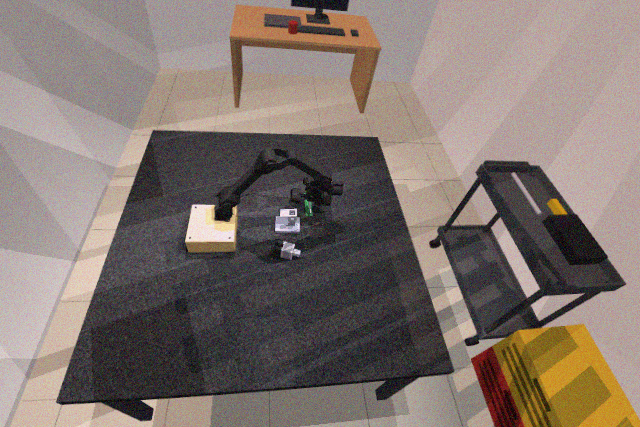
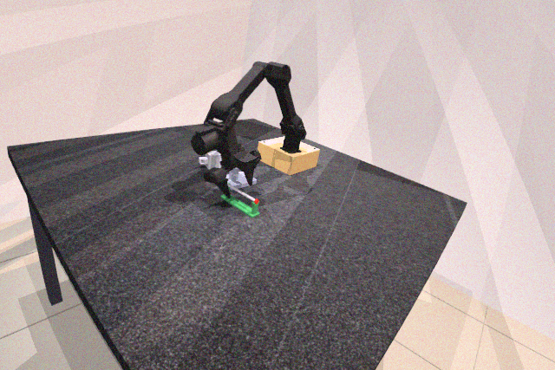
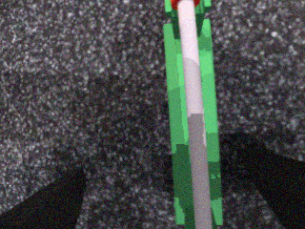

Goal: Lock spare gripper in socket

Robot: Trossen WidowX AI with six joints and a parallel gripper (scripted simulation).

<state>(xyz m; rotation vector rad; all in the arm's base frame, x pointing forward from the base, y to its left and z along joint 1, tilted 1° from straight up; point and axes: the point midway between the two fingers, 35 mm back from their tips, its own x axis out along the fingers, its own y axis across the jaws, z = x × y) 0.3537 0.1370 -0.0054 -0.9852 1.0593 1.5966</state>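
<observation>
My gripper tip is now 20 mm to the right of the green cradle, 10 mm short of it and 10 mm above it. Round my gripper tip: grey mount: 110 mm to the right, 70 mm behind, 20 mm above; then spare gripper: 260 mm to the right, 60 mm behind, 10 mm below.
</observation>
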